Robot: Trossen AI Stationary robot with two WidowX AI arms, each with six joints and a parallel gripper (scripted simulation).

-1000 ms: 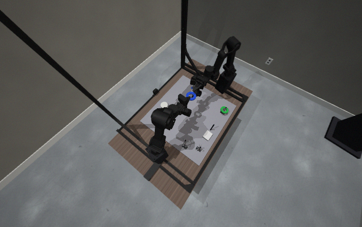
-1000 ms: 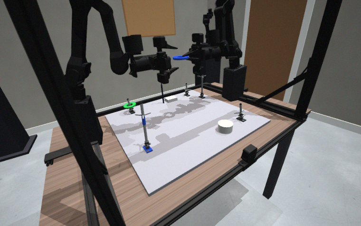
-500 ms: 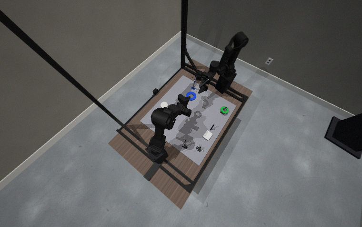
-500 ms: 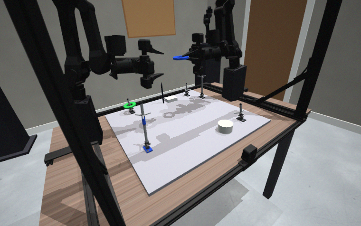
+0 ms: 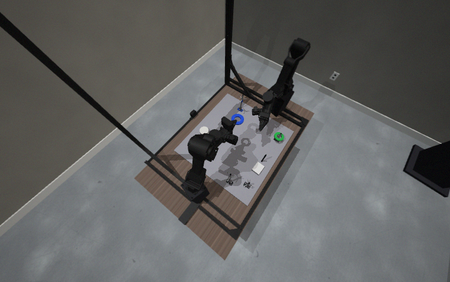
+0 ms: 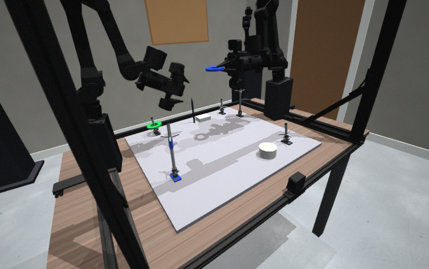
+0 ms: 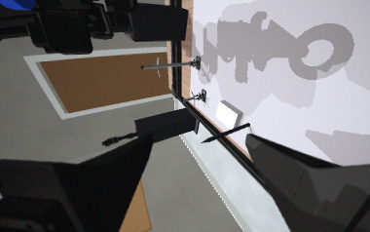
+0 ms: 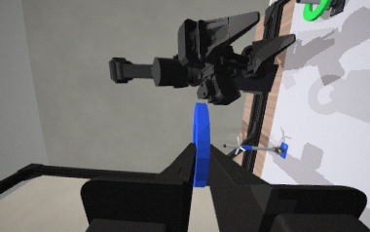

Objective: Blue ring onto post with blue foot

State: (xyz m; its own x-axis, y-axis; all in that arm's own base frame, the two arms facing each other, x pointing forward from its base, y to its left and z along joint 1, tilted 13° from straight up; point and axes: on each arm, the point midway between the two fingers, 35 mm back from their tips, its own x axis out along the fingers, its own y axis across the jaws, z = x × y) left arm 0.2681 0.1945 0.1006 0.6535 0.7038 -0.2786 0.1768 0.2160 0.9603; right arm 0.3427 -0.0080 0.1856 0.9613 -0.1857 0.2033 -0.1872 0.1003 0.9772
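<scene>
Right now the blue ring is 5 cm to the left of my right hand. From my right hand the other things lie so: white block: 29 cm below, 24 cm ahead; then short post: 25 cm below, 19 cm behind, 17 cm to the right; then black pen: 23 cm ahead, 20 cm below, 6 cm to the left.
</scene>
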